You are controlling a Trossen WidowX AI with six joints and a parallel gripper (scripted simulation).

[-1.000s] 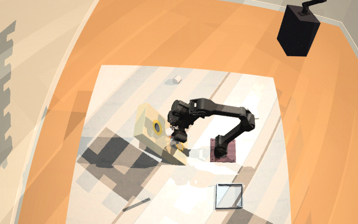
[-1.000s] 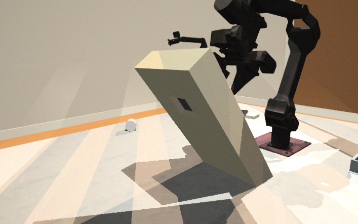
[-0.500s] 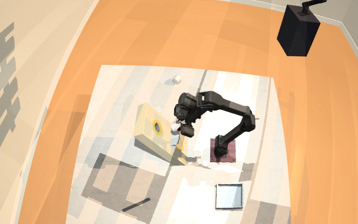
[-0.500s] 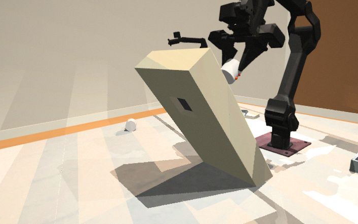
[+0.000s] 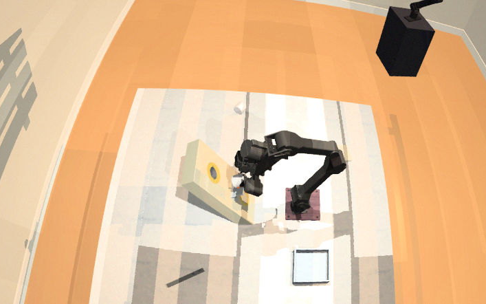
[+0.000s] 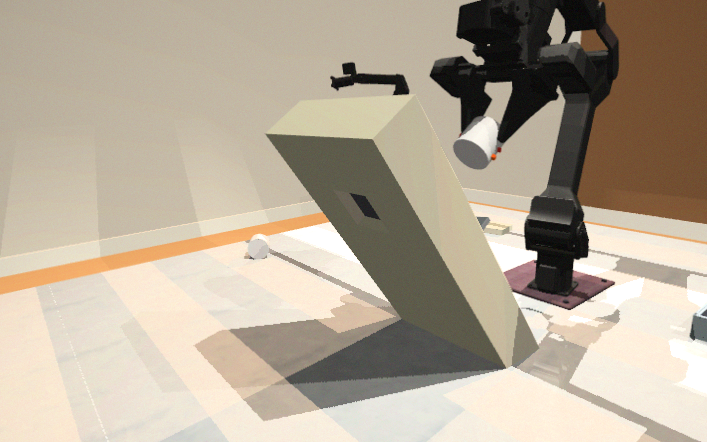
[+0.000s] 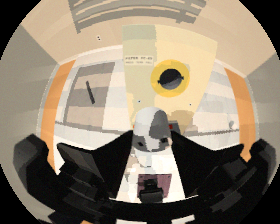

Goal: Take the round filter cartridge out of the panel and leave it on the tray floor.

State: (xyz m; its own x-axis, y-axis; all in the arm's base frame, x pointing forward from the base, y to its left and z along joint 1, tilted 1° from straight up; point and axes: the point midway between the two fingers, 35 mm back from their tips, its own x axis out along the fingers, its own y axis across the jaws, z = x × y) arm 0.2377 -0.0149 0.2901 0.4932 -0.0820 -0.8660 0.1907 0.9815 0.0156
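The grey tray lies 250 mm behind my gripper tip, 300 mm to the left of it and 260 mm below it. The rest, counted from my gripper tip: round filter cartridge (right at my gripper tip); cream block (540 mm behind, 230 mm to the right, 260 mm below); service panel (60 mm ahead, 50 mm to the right, 110 mm below).
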